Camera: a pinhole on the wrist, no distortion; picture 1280 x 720 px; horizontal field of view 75.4 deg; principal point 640.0 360.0 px. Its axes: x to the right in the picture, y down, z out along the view. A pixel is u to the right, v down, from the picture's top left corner.
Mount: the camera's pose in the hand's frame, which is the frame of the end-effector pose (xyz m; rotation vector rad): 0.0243 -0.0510 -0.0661 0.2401 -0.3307 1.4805
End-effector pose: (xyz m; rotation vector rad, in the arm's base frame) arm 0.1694 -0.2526 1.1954 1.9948 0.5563 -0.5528
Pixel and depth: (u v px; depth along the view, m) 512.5 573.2 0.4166
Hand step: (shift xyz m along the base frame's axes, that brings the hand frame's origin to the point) -0.2839 -0.1686 -0.2316
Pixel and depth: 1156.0 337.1 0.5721
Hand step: -0.0294 -0.5577 -0.2229
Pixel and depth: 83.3 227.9 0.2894
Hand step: -0.1896 0.0346 -0.3124
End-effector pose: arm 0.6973 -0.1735 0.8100 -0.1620 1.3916 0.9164
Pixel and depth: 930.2 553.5 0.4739
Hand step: 0.3767 0.1704 0.1717
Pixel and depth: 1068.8 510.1 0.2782
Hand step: 0.1976 0.1205 0.0830
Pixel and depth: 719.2 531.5 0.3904
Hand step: 0.3382 0.0487 0.0814
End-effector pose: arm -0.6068 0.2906 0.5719 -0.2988 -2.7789 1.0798
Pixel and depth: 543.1 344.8 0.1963
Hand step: -0.0536 -0.1706 0.0183
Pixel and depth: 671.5 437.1 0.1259
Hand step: -0.0267 -0.0984 0.0234
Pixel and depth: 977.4 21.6 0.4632
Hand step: -0.2840 -0.2823 -0.2733
